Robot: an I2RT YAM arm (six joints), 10 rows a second.
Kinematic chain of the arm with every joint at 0, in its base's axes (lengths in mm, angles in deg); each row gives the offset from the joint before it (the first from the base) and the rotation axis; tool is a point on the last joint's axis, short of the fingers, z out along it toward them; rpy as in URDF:
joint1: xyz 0 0 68 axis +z
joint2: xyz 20 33.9 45.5 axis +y
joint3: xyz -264 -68.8 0 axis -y
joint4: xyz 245 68.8 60 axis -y
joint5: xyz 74 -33.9 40.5 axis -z
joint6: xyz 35.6 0 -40.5 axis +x
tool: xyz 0 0 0 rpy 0 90 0
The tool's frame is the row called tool.
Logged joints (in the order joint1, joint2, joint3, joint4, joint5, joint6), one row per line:
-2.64 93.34 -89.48 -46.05 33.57 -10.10
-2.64 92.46 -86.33 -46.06 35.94 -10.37
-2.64 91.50 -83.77 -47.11 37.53 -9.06
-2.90 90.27 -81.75 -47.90 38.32 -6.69
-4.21 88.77 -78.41 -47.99 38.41 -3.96
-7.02 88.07 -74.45 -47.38 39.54 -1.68
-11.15 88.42 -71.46 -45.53 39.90 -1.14
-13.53 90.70 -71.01 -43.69 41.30 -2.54
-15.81 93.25 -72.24 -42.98 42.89 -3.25
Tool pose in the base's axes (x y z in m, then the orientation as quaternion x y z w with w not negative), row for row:
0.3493 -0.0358 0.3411 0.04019 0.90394 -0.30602 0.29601
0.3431 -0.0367 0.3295 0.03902 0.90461 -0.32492 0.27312
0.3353 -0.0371 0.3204 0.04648 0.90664 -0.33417 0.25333
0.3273 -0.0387 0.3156 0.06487 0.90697 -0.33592 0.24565
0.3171 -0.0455 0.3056 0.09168 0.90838 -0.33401 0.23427
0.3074 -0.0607 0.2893 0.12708 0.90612 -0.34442 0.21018
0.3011 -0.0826 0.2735 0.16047 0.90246 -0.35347 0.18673
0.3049 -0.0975 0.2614 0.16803 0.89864 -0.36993 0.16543
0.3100 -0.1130 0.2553 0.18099 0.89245 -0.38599 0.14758
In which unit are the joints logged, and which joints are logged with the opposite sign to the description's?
The joints are logged in degrees. Opposite sign: joint3.
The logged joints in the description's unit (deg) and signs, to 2 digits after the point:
-2.64 93.34 89.48 -46.05 33.57 -10.10
-2.64 92.46 86.33 -46.06 35.94 -10.37
-2.64 91.50 83.77 -47.11 37.53 -9.06
-2.90 90.27 81.75 -47.90 38.32 -6.69
-4.21 88.77 78.41 -47.99 38.41 -3.96
-7.02 88.07 74.45 -47.38 39.54 -1.68
-11.15 88.42 71.46 -45.53 39.90 -1.14
-13.53 90.70 71.01 -43.69 41.30 -2.54
-15.81 93.25 72.24 -42.98 42.89 -3.25

